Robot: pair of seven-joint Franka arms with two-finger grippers.
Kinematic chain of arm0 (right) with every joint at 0, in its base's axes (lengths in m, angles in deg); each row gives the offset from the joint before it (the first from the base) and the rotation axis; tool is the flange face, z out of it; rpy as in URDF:
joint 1: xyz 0 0 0.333 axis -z
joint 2: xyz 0 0 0 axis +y
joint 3: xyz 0 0 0.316 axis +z
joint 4: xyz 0.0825 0 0 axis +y
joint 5: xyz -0.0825 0 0.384 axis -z
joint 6: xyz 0 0 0 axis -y
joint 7: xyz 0.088 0 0 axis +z
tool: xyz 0 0 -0.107 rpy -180 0 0
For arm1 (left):
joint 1: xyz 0 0 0.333 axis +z
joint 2: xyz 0 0 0 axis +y
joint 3: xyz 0 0 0.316 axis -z
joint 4: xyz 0.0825 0 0 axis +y
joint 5: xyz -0.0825 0 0.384 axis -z
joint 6: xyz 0 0 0 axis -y
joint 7: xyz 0.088 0 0 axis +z
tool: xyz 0 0 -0.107 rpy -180 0 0
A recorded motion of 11 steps. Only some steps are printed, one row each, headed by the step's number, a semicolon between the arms.
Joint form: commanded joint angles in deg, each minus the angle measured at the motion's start. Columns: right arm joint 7, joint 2, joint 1, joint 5, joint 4, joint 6, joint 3; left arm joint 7, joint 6, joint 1, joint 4, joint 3, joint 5, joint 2.
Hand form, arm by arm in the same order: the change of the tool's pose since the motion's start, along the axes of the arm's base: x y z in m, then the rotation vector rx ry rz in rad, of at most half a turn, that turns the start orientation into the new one. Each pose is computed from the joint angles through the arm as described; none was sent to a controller.
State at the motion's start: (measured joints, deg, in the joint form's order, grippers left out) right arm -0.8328 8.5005 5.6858 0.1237 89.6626 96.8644 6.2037; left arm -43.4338 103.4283 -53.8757 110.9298 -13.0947 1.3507 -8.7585
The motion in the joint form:
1: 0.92 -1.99 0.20 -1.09 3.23 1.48 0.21; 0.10 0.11 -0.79 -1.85 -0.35 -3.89 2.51
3: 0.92 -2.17 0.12 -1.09 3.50 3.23 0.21; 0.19 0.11 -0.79 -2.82 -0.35 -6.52 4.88
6: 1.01 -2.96 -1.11 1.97 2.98 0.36 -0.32; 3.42 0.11 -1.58 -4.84 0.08 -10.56 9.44
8: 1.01 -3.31 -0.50 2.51 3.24 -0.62 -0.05; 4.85 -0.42 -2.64 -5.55 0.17 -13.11 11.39
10: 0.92 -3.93 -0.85 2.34 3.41 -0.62 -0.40; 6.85 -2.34 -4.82 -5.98 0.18 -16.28 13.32
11: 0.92 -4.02 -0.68 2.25 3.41 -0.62 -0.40; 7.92 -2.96 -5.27 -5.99 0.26 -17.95 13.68
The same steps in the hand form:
1: -0.0095 0.0029 -0.0039 0.0158 -0.0042 0.0136; 0.0099 -0.0084 -0.0068 0.0622 -0.0434 -0.0199
3: -0.0074 0.0037 -0.0016 0.0155 -0.0331 0.0143; 0.0189 -0.0137 -0.0199 0.1181 -0.0615 -0.0295
6: -0.0150 0.0064 0.0064 -0.0397 -0.0061 0.0370; 0.0273 -0.0335 -0.0448 0.2085 -0.0916 -0.0143
8: -0.0185 0.0020 0.0064 -0.0493 0.0095 0.0323; 0.0263 -0.0445 -0.0576 0.2637 -0.1091 -0.0223
10: -0.0212 0.0026 0.0113 -0.0481 0.0017 0.0301; 0.0164 -0.0592 -0.0739 0.3450 -0.1214 -0.0398
11: -0.0216 0.0011 0.0122 -0.0467 0.0002 0.0269; 0.0146 -0.0611 -0.0773 0.3759 -0.1360 -0.0374

